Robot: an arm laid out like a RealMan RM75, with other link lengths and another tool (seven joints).
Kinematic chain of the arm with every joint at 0, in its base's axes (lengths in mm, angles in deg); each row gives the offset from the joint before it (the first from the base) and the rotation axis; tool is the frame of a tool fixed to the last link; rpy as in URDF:
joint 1: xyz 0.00 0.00 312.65 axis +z
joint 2: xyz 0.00 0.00 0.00 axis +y
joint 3: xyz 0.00 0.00 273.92 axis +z
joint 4: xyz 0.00 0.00 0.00 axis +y
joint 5: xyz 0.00 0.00 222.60 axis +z
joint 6: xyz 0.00 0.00 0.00 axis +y
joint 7: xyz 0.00 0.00 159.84 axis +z
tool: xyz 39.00 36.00 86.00 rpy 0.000 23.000 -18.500
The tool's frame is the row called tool.
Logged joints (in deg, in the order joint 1, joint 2, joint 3, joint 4, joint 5, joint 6, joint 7), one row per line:
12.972 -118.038 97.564 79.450 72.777 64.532 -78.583
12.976 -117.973 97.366 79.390 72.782 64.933 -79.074
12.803 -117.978 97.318 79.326 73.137 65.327 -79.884
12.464 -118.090 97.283 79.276 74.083 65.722 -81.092
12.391 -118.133 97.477 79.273 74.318 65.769 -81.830
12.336 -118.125 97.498 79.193 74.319 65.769 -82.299
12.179 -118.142 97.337 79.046 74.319 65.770 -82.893
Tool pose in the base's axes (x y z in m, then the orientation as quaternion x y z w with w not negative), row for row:
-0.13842 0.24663 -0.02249 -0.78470 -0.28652 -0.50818 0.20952
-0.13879 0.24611 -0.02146 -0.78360 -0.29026 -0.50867 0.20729
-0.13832 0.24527 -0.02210 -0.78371 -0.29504 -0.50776 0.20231
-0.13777 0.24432 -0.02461 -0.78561 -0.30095 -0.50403 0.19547
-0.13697 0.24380 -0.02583 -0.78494 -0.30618 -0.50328 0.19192
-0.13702 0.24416 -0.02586 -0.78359 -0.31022 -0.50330 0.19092
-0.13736 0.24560 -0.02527 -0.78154 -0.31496 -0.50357 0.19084
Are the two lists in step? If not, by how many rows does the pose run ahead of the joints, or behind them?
They are in step.
